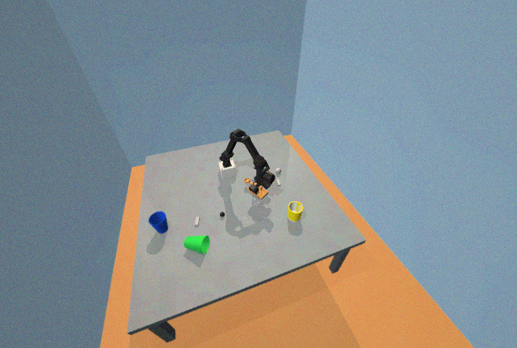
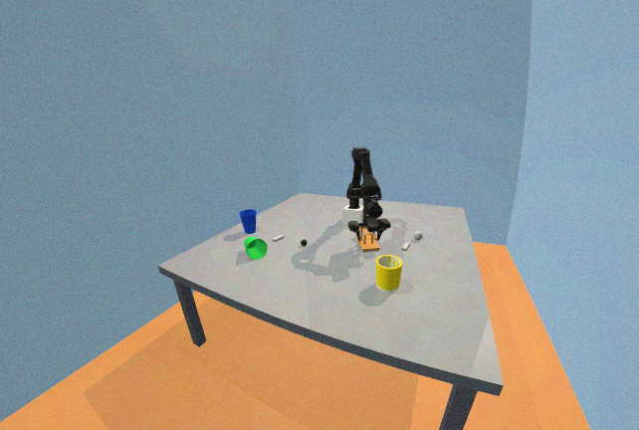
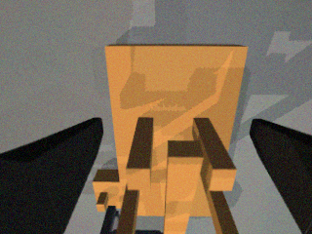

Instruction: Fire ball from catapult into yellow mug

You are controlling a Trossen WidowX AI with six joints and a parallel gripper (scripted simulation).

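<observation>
My gripper tip is 30 cm to the left of the black ball, 8 cm short of it and 2 cm above it. Also, from my gripper tip: orange catapult (6 cm behind, 2 cm to the right, 2 cm above); then yellow mug (26 cm ahead, 13 cm to the left); then pale grey ball (22 cm to the left, 15 cm behind, 1 cm below).
</observation>
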